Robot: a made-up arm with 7 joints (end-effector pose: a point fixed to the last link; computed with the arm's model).
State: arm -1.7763 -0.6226 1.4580 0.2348 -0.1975 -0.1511 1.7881
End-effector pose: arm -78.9 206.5 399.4 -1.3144 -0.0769 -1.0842
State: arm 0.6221 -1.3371 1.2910 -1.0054 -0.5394 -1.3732 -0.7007
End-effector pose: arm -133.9 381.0 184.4 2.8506 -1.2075 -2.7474
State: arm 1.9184 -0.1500 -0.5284 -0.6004 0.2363 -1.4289 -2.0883
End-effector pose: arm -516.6 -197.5 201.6 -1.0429 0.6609 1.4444
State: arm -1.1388 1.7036 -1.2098 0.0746 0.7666 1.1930 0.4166
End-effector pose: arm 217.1 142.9 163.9 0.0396 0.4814 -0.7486
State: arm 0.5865 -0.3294 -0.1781 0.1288 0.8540 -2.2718 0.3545
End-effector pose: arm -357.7 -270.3 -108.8 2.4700 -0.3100 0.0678
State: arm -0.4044 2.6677 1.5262 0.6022 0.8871 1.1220 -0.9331
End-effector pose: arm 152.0 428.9 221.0 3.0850 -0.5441 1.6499
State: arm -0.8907 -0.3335 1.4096 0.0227 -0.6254 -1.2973 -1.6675
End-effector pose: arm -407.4 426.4 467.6 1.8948 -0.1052 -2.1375
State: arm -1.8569 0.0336 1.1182 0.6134 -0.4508 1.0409 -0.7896
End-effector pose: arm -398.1 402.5 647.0 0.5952 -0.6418 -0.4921
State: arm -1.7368 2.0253 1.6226 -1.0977 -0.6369 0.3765 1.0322
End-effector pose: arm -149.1 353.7 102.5 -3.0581 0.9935 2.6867
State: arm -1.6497 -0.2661 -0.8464 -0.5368 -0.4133 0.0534 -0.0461
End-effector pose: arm -493.0 270.7 279.0 -0.8175 -1.2834 2.1438
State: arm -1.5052 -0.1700 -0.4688 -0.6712 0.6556 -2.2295 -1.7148
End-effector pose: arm -454.4 358.0 227.8 2.9316 0.3005 -0.6349
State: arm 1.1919 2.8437 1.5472 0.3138 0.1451 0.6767 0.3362
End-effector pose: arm -24.9 29.1 51.6 -0.6122 0.9462 -2.7636
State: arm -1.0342 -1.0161 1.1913 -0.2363 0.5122 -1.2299 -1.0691
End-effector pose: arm -391.3 118.4 396.5 2.7007 0.5899 -0.7018
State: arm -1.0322 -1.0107 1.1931 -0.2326 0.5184 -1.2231 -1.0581
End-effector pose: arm -391.6 120.4 393.1 2.7147 0.5811 -0.6982
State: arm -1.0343 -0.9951 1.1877 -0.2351 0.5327 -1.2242 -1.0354
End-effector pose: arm -392.5 126.8 385.8 2.7597 0.5787 -0.6910
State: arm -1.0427 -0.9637 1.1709 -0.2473 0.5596 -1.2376 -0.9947
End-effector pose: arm -393.8 140.4 373.2 2.8527 0.5854 -0.6774
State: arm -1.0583 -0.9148 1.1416 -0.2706 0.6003 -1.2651 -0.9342
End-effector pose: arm -393.8 163.3 356.8 3.0002 0.6014 -0.6542
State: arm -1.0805 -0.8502 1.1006 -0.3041 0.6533 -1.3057 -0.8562
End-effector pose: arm -390.1 195.6 340.6 -3.0848 0.6223 -0.6178
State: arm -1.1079 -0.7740 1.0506 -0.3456 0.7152 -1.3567 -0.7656
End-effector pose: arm -380.9 235.1 329.8 -2.8471 0.6420 -0.5667
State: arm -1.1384 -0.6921 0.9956 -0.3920 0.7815 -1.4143 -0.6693
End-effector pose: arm -366.3 277.1 328.8 -2.5880 0.6547 -0.5029
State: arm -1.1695 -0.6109 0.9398 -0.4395 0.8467 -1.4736 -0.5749
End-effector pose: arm -348.6 316.0 338.4 -2.3306 0.6562 -0.4338
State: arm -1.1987 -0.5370 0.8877 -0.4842 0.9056 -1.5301 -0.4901
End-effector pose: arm -331.1 347.4 355.9 -2.0981 0.6476 -0.3683
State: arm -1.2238 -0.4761 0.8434 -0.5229 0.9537 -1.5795 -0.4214
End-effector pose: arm -316.7 369.3 376.4 -1.9081 0.6339 -0.3131
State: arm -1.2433 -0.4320 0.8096 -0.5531 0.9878 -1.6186 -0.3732
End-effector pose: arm -306.9 382.4 394.8 -1.7706 0.6214 -0.2716
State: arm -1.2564 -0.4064 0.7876 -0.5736 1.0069 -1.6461 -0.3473
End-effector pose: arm -301.9 388.6 407.8 -1.6869 0.6150 -0.2433
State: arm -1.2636 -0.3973 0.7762 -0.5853 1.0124 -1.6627 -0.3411
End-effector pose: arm -300.9 390.0 414.6 -1.6501 0.6163 -0.2264
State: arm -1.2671 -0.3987 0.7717 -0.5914 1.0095 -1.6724 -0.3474
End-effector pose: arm -302.1 388.7 417.3 -1.6419 0.6233 -0.2159
